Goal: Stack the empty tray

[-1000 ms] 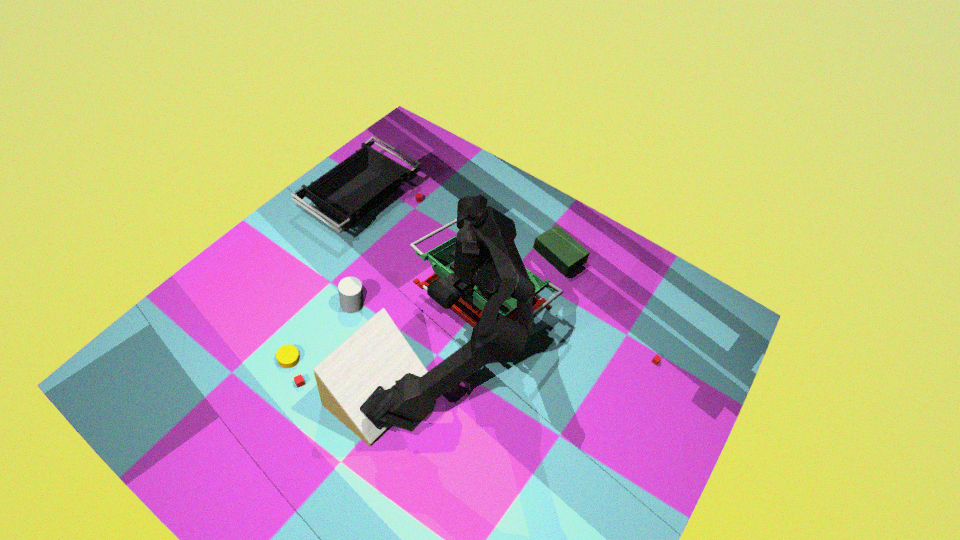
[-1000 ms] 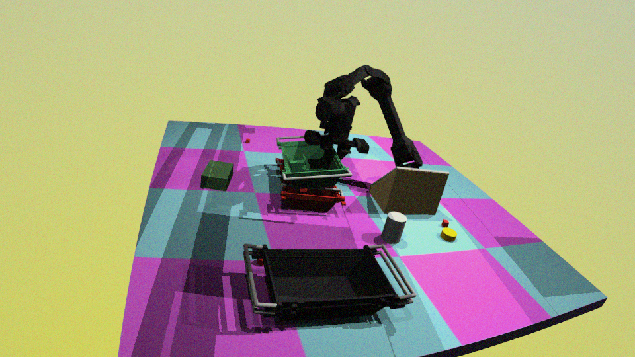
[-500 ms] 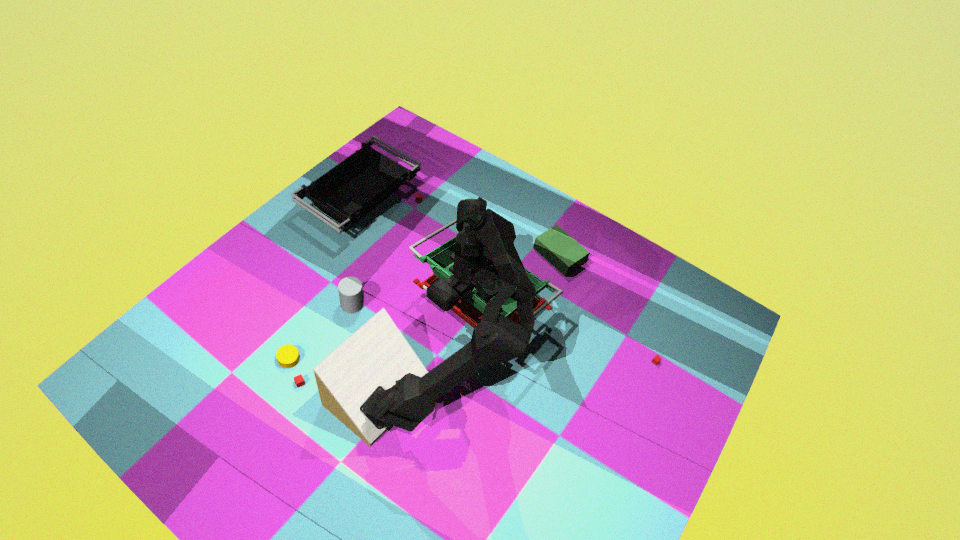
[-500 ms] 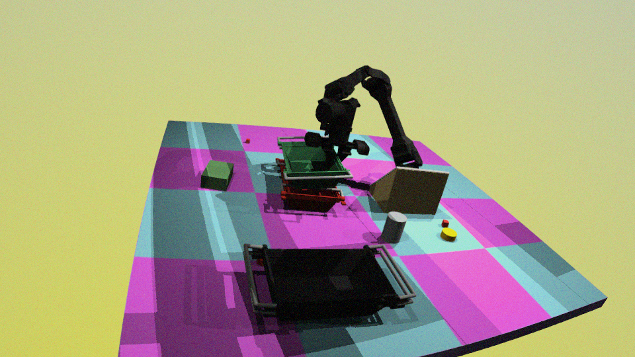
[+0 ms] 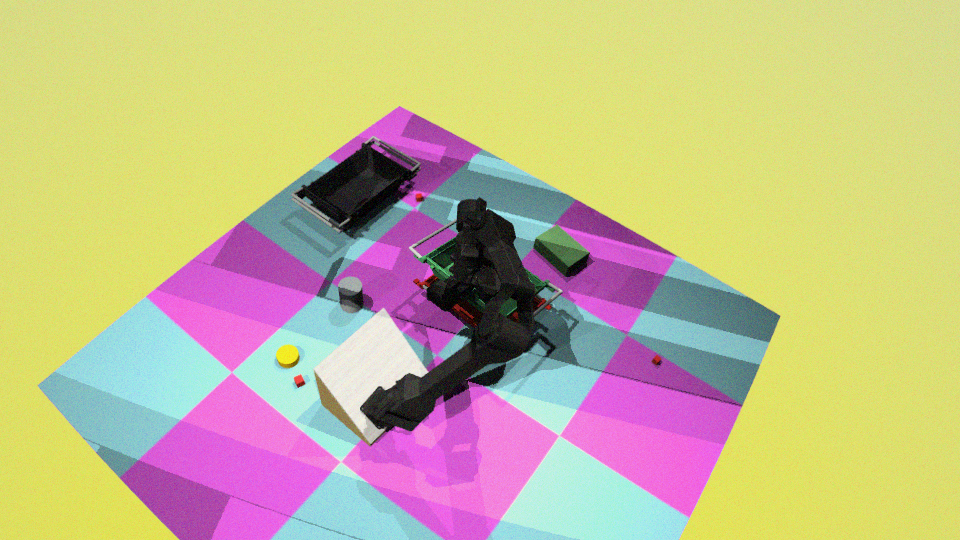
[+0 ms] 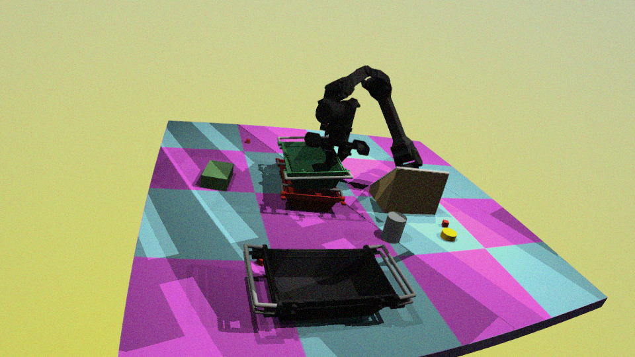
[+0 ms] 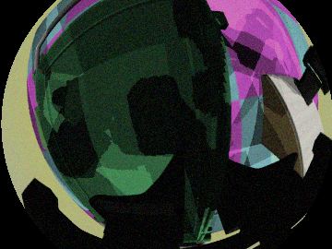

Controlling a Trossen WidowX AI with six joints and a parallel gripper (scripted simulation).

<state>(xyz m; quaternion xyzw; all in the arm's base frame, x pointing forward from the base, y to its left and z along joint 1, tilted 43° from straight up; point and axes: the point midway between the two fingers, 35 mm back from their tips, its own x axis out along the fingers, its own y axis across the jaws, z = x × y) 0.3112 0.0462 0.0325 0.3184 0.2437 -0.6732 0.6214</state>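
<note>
My gripper tip is 7 cm short of the green tray, 3 cm below it and 1 cm to the left of it. The rest, counted from my gripper tip: green block 33 cm ahead, 8 cm to the right, 7 cm below; grey cylinder 23 cm to the left, 12 cm behind, 6 cm below; yellow disc 32 cm behind, 24 cm to the left, 8 cm below.
</note>
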